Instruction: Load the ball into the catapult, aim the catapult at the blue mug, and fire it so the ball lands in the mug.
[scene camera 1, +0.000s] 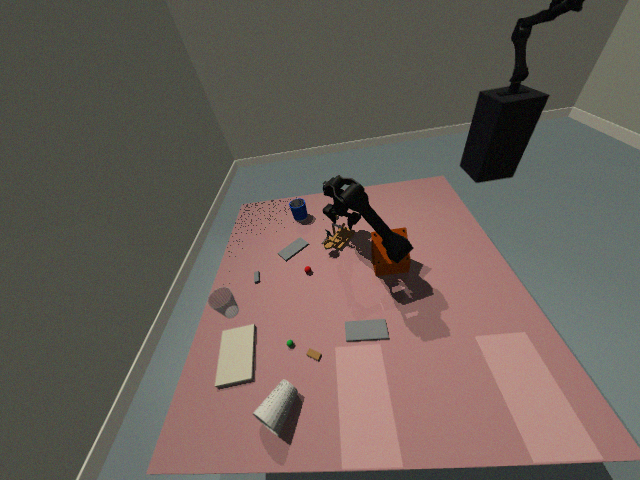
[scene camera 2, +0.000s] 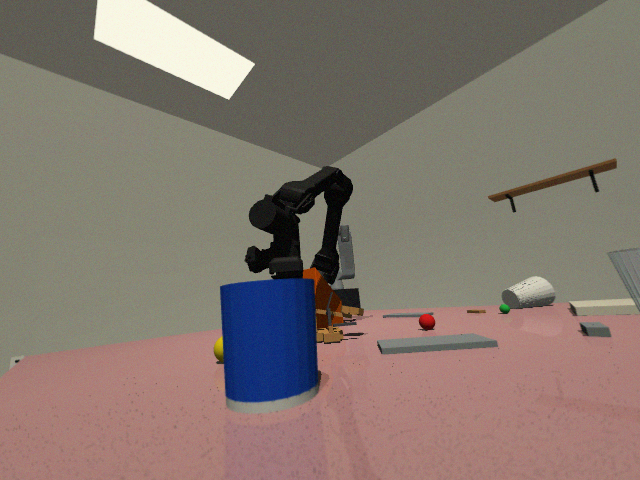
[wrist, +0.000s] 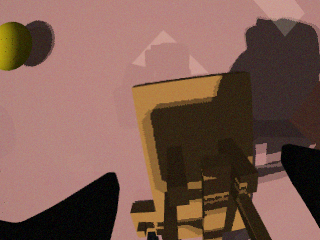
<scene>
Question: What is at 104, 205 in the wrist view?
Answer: My gripper.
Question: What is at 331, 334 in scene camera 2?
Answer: A wooden catapult.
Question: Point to a beige slab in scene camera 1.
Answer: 236, 354
</scene>
